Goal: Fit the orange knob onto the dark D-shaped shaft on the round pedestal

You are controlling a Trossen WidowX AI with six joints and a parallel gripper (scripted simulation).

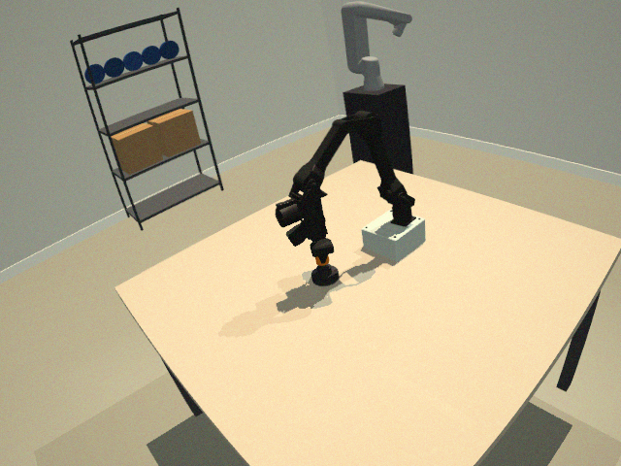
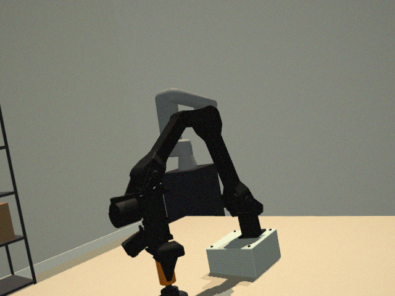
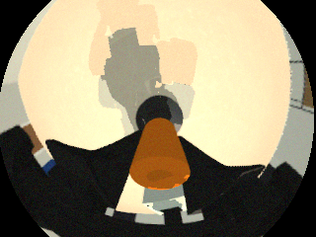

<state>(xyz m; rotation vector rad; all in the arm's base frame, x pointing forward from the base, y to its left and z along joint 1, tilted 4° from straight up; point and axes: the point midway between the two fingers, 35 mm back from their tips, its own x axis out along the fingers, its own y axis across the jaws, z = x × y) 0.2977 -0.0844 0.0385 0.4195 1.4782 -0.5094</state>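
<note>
My gripper tip is now 20 mm below the orange knob. Round my gripper tip: dark round pedestal (40 mm below).
</note>
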